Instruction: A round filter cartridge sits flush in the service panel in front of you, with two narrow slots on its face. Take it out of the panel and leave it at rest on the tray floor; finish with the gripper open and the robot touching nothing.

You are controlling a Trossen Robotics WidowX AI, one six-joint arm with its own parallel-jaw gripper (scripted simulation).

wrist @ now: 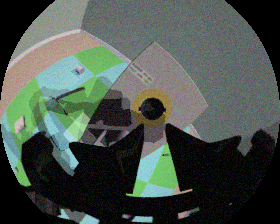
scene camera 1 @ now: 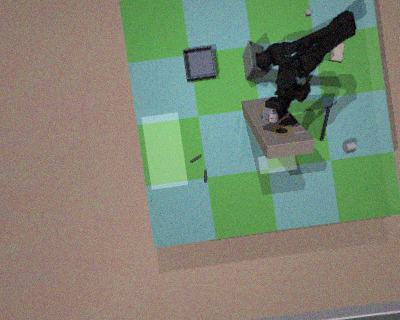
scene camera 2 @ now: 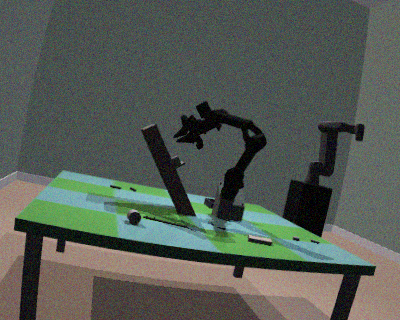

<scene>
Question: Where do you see a tan service panel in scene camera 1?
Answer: At 287,137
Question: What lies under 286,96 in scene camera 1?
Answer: My gripper.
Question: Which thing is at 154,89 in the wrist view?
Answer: A tan service panel.
</scene>
